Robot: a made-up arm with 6 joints.
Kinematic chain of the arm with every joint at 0, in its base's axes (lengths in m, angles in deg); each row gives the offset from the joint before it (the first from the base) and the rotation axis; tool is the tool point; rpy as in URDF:
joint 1: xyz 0 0 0.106 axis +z
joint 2: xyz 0 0 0 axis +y
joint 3: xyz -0.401 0 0.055 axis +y
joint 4: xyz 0.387 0 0.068 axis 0.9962 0 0.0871
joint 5: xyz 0 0 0 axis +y
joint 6: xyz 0.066 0 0.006 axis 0.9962 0 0.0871
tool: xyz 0 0 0 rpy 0 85 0
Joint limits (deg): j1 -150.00..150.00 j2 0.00..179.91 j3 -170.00..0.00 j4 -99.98..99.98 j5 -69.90..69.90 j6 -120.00..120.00
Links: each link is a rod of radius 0.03 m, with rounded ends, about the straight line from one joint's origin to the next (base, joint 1, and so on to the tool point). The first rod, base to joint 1, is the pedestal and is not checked.
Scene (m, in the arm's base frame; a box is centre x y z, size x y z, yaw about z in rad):
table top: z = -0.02
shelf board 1: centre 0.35 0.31 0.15 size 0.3 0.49 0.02 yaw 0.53
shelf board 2: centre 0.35 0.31 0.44 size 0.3 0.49 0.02 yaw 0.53
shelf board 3: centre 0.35 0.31 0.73 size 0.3 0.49 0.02 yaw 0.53
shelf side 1: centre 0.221 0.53 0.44 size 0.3 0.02 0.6 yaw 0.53
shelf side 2: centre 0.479 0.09 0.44 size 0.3 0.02 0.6 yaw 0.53
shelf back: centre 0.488 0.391 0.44 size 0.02 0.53 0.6 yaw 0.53
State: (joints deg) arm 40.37 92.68 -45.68 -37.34 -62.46 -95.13
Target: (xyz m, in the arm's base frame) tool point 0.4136 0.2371 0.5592
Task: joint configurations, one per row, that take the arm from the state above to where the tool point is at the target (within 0.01 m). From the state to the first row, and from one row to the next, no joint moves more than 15 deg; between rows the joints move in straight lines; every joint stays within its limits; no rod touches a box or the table.
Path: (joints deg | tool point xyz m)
1: 43.57 81.61 -35.64 -38.90 -64.92 -95.13 | 0.2388 0.2793 0.2968
2: 46.76 70.55 -25.60 -40.46 -67.39 -95.13 | 0.1694 0.2382 0.2967
3: 49.96 59.48 -15.57 -42.03 -69.85 -95.13 | 0.1073 0.1925 0.2818
4: 39.97 56.89 -26.88 -39.35 -68.32 -95.13 | 0.1575 0.1831 0.3702
5: 29.98 54.31 -38.20 -36.68 -66.79 -95.13 | 0.1864 0.1496 0.4647
6: 19.99 51.72 -49.52 -34.00 -65.26 -95.13 | 0.1850 0.1032 0.5592
7: 22.00 64.08 -59.55 -33.72 -63.55 -95.13 | 0.2605 0.1408 0.5776
8: 24.02 76.44 -69.59 -33.44 -61.84 -95.13 | 0.3380 0.1859 0.5779
9: 26.04 88.80 -79.63 -33.16 -60.12 -95.13 | 0.4136 0.2371 0.5592

